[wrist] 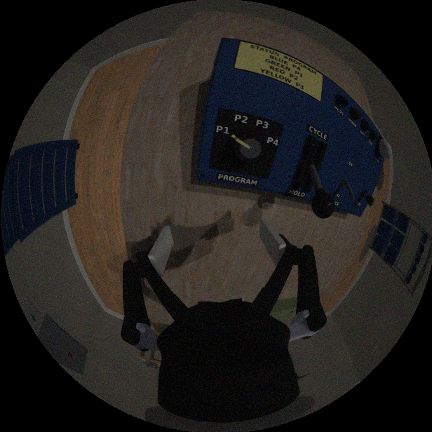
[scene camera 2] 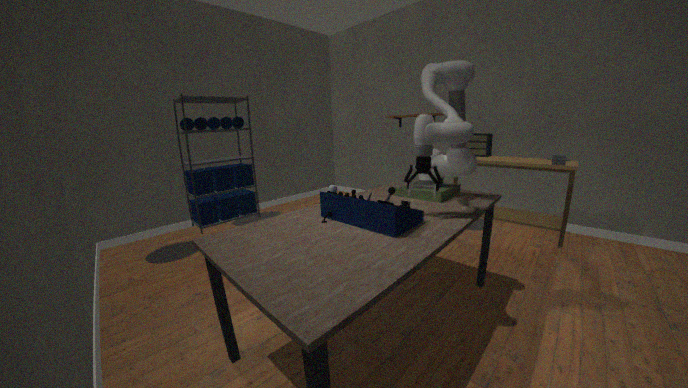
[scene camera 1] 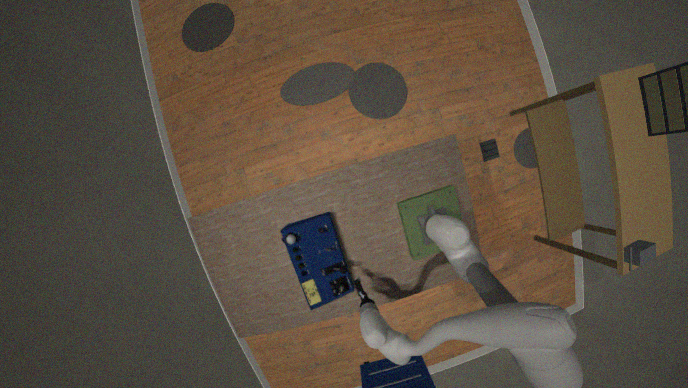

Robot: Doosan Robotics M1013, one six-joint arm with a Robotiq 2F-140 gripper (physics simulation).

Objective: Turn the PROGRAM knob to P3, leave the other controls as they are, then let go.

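Seen in the pictures: gripper, fingertip midpoint: (scene camera 2: pixel 422 196) (scene camera 1: pixel 363 287); arm's base, link origin: (scene camera 2: pixel 429 186) (scene camera 1: pixel 434 225).
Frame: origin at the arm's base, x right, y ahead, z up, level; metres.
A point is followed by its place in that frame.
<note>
The blue control box (scene camera 1: pixel 315 250) {y 0.691, x 0.101, z 0.043 m} (scene camera 2: pixel 360 208) {y 0.830, x -0.025, z 0.043 m} (wrist: pixel 260 105) stands on the table (scene camera 1: pixel 235 280) {y 1.300, x 0.025, z -0.060 m} (scene camera 2: pixel 280 265) {y 1.306, x -0.035, z -0.060 m} (wrist: pixel 157 115). Its PROGRAM knob (scene camera 1: pixel 340 286) {y 0.628, x -0.146, z 0.054 m} (scene camera 2: pixel 405 204) {y 0.650, x -0.169, z 0.044 m} (wrist: pixel 251 148) is a dark dial; in the wrist view its pale yellow pointer (wrist: pixel 241 142) points toward P1. The CYCLE/HOLD lever (scene camera 2: pixel 391 190) {y 0.592, x -0.048, z 0.090 m} (wrist: pixel 315 177) stands beside it, ending in a black ball. My gripper (scene camera 1: pixel 358 286) {y 0.507, x -0.189, z 0.060 m} (scene camera 2: pixel 423 186) {y 0.507, x -0.189, z 0.060 m} (wrist: pixel 215 231) is wide open with nothing between the fingers. It hangs above the table beside the PROGRAM end of the box, apart from the knob.
A yellow label (scene camera 1: pixel 311 292) {y 0.792, x -0.120, z 0.076 m} (wrist: pixel 280 71) and a row of small black knobs (wrist: pixel 354 113) are on the box, with a white dome (scene camera 1: pixel 291 239) {y 0.770, x 0.219, z 0.123 m} (scene camera 2: pixel 333 188) {y 0.791, x 0.195, z 0.108 m} (wrist: pixel 384 149) at its far corner. Two small switches sit past the lever. The arm's green base plate (scene camera 1: pixel 411 235) {y 0.148, x -0.006, z 0.004 m} (scene camera 2: pixel 425 194) {y 0.171, x -0.048, z -0.017 m} is on the table.
</note>
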